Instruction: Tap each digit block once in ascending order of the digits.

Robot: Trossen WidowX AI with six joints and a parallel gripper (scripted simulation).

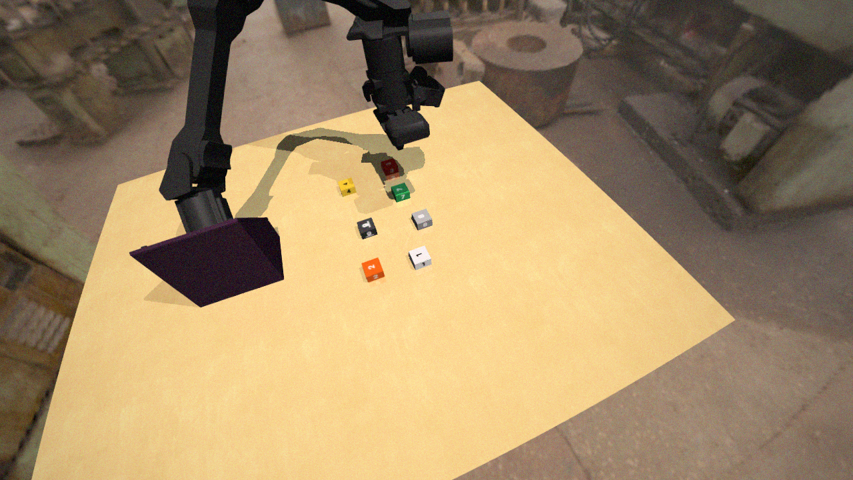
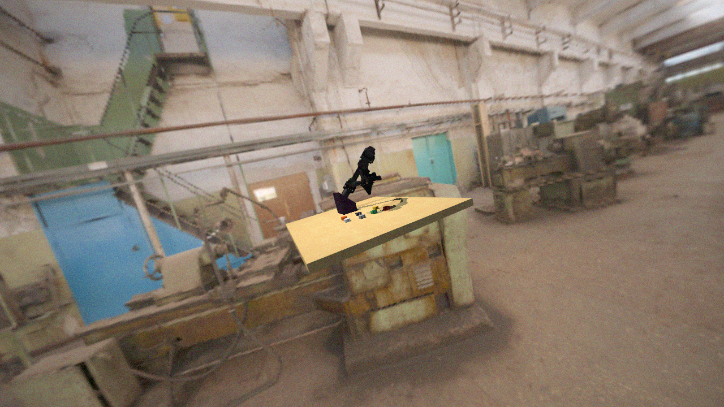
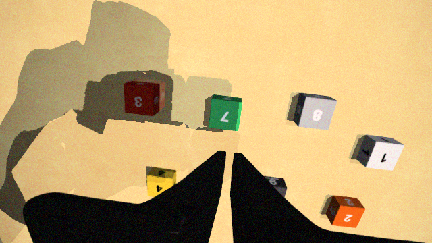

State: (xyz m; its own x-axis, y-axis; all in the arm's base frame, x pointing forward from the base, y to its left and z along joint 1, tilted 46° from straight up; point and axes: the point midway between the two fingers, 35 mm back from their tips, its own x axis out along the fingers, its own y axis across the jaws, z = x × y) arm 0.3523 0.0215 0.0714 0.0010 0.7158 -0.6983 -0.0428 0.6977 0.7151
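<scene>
My gripper tip is 10 mm short of the grey 8 block, 90 mm to the left of it and 120 mm above it. Round my gripper tip: red 3 block (10 mm behind, 100 mm to the left, 120 mm below); black 9 block (100 mm behind, 70 mm to the right, 120 mm below); green 7 block (10 mm behind, 120 mm below).
</scene>
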